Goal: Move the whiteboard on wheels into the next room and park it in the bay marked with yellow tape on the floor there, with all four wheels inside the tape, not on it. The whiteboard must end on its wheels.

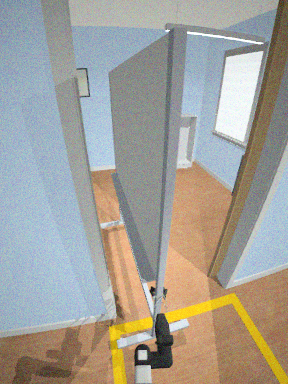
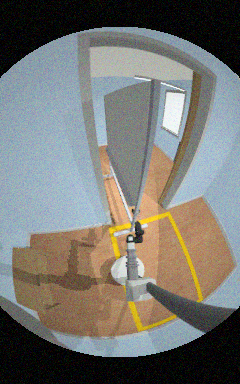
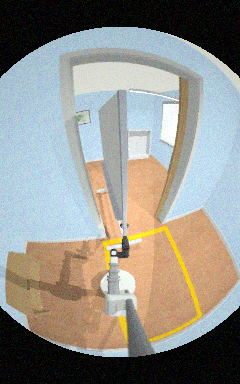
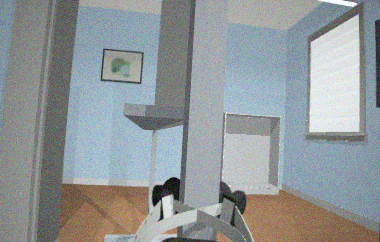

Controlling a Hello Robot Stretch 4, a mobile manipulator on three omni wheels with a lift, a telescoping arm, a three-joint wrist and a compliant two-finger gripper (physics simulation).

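Places are measured from the robot's base along level axes (x down, y ahead, z right), in metres.
Pixels of known places: gripper, fingertip midpoint: (image 4: pixel 194 193).
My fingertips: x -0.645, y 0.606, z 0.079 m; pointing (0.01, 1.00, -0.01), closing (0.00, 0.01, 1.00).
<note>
Ahead of a thing's pixels: the offset from my fingertips to its top centre. "spot": to the spot under its first point.
The whiteboard @(spot: dx -0.695, dy +0.237, dz -0.076 m) (image 1: pixel 140 135) (image 2: pixel 127 135) (image 3: pixel 111 150) stands upright, edge-on, in the doorway. Its near foot @(spot: dx +0.572, dy +0.003, dz +0.186 m) (image 1: pixel 179 327) (image 3: pixel 135 242) lies just inside the door-side line of the yellow tape @(spot: dx +0.671, dy +0.196, dz +0.538 m) (image 1: pixel 215 304) (image 2: pixel 155 218) (image 3: pixel 155 231), with its left end at the left tape line. Its far foot @(dx +0.572, dy +1.192, dz -0.310 m) (image 1: pixel 111 224) (image 3: pixel 102 190) is in the room beyond. The wheels are too small to make out. My gripper (image 1: pixel 158 294) (image 4: pixel 194 193) is shut on the near upright post (image 4: pixel 206 100), with a fingertip on each side.
The left door jamb (image 1: pixel 82 150) (image 4: pixel 27 120) is close to the board's left side. The opening is wider on the right, beside the brown door @(spot: dx -0.563, dy +0.456, dz +0.562 m) (image 1: pixel 250 150) (image 3: pixel 175 150). My white base (image 2: pixel 120 270) (image 3: pixel 111 283) is over the left tape line. A white shelf unit (image 4: pixel 276 155) stands in the far room.
</note>
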